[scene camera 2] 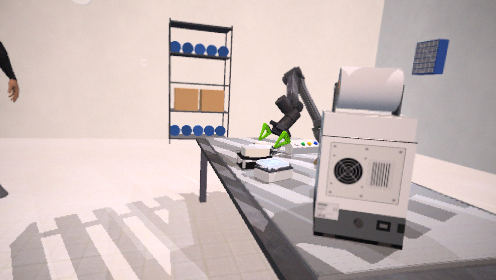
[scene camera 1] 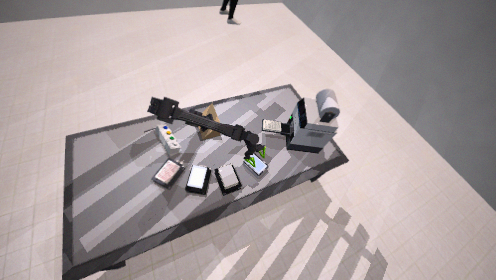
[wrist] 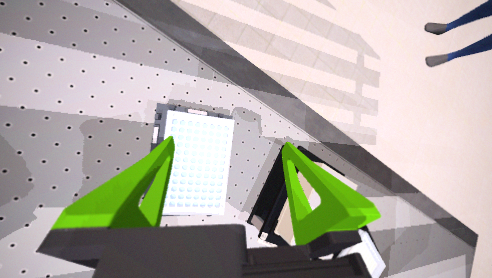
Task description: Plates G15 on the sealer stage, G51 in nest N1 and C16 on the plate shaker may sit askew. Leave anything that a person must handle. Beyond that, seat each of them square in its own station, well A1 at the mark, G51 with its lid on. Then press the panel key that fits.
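My gripper [scene camera 1: 257, 161] [scene camera 2: 268, 143] [wrist: 232, 144] is open and empty, above and between the plate shaker and the nearest black nest. A pale blue plate [scene camera 1: 257, 165] [scene camera 2: 273, 164] [wrist: 201, 162] lies on the white shaker [scene camera 2: 273, 175]. In the wrist view the shaker's dark rim shows along the plate's left and upper sides. A beige-grey plate [scene camera 1: 229, 175] [scene camera 2: 256, 150] sits in the nearest black nest [wrist: 266, 187], partly behind a finger in the wrist view. A white plate [scene camera 1: 199, 177] and a pinkish plate [scene camera 1: 168, 172] sit farther left. Another plate [scene camera 1: 271, 125] lies on the sealer stage. Labels are unreadable.
The sealer [scene camera 1: 312, 127] [scene camera 2: 367, 175] stands at the table's right end. The key panel [scene camera 1: 168, 139] [scene camera 2: 301, 146] has coloured keys. A tan stand [scene camera 1: 212, 131] is behind my arm. People's legs [scene camera 1: 231, 11] [wrist: 467, 42] and an arm [scene camera 2: 10, 72] show off the table.
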